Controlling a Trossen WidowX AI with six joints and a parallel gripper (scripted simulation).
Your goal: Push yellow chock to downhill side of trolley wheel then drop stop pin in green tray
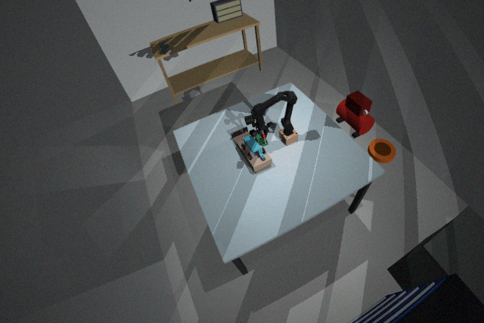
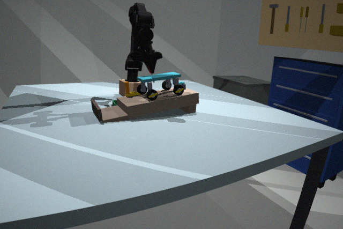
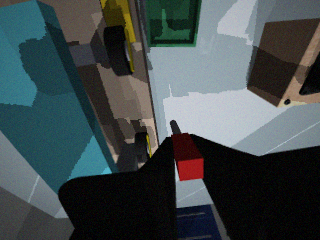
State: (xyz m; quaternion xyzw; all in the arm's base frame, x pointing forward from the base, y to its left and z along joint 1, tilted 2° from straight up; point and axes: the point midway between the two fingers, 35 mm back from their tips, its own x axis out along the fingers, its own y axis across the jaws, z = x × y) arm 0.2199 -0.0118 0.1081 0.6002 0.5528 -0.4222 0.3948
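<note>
The green tray lies 16 cm below my gripper tip, 11 cm to the right of it and 3 cm behind it. Round my gripper tip: blue-topped trolley (10 cm ahead, 4 cm below, 1 cm to the right); then yellow chock (11 cm to the right, 7 cm below, 3 cm ahead); then red-headed stop pin (right at my gripper tip).
</note>
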